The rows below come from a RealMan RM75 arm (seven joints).
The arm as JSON. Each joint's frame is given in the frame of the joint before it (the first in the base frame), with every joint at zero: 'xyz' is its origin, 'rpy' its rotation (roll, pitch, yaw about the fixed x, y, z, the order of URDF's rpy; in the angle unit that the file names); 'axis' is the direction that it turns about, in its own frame. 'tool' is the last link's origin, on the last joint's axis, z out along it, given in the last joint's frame.
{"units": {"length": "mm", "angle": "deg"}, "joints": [
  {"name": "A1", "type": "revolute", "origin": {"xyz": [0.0, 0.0, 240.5], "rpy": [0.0, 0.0, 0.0]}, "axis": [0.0, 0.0, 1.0]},
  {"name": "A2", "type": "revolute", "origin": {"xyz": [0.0, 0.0, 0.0], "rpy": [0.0, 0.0, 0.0]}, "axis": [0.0, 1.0, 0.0]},
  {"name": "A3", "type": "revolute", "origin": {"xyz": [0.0, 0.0, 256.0], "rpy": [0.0, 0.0, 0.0]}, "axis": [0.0, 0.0, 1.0]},
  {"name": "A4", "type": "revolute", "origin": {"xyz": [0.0, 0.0, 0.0], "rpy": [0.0, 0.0, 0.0]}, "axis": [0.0, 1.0, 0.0]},
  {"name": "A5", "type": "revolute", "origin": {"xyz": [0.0, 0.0, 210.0], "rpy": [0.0, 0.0, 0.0]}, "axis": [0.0, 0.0, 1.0]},
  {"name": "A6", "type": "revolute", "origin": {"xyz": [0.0, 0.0, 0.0], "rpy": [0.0, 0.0, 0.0]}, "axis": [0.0, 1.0, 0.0]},
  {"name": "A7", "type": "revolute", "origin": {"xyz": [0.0, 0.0, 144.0], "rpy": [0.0, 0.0, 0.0]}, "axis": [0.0, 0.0, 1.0]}
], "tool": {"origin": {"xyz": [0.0, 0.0, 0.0], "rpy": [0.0, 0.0, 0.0]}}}
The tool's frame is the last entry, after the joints.
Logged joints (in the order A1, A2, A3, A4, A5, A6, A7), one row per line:
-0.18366 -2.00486 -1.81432 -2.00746 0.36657 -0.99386 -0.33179
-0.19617 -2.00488 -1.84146 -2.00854 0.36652 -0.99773 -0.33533
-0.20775 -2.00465 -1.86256 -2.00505 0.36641 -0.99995 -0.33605
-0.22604 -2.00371 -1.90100 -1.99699 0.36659 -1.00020 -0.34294
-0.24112 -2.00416 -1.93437 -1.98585 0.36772 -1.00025 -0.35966
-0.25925 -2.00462 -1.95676 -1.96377 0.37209 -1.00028 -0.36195
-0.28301 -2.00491 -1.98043 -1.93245 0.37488 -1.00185 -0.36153
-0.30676 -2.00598 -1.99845 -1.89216 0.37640 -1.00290 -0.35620
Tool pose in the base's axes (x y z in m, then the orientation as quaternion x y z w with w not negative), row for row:
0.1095 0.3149 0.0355 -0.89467 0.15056 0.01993 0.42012
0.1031 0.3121 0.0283 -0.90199 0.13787 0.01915 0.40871
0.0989 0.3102 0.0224 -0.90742 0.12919 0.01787 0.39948
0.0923 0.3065 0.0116 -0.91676 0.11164 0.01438 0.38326
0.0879 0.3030 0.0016 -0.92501 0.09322 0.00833 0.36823
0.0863 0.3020 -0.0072 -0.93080 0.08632 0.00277 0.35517
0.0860 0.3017 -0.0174 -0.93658 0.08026 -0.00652 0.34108
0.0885 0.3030 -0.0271 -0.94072 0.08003 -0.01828 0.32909
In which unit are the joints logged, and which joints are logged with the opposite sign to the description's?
The joints are logged in radians. Opposite sign: A1, A2, A6.
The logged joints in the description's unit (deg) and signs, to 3 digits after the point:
10.523 114.870 -103.953 -115.019 21.003 56.944 -19.010
11.240 114.871 -105.508 -115.081 21.000 57.166 -19.213
11.903 114.858 -106.717 -114.881 20.994 57.293 -19.254
12.951 114.804 -108.919 -114.419 21.004 57.307 -19.649
13.815 114.830 -110.831 -113.781 21.069 57.310 -20.607
14.854 114.856 -112.114 -112.516 21.319 57.312 -20.738
16.215 114.873 -113.470 -110.721 21.479 57.402 -20.714
17.576 114.934 -114.503 -108.413 21.566 57.462 -20.409

